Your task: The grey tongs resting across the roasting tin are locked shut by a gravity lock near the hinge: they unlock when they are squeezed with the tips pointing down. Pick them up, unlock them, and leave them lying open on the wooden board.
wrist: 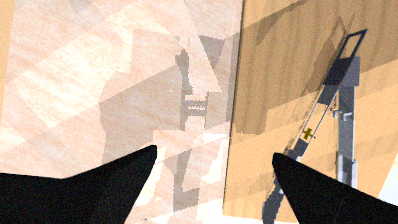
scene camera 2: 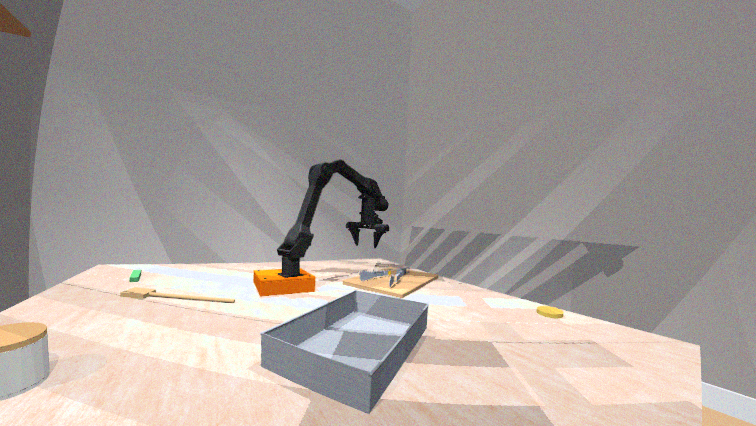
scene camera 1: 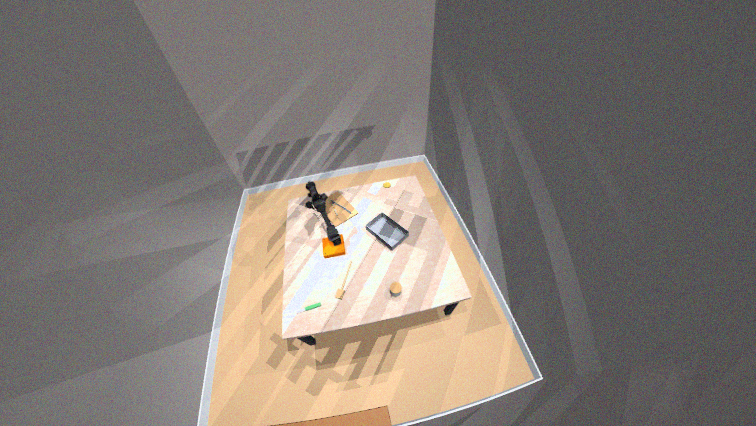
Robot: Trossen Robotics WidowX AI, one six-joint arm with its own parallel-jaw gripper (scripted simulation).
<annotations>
same spot on grey roasting tin: (scene camera 1: pixel 390 233) = (scene camera 2: pixel 357 353)
</annotations>
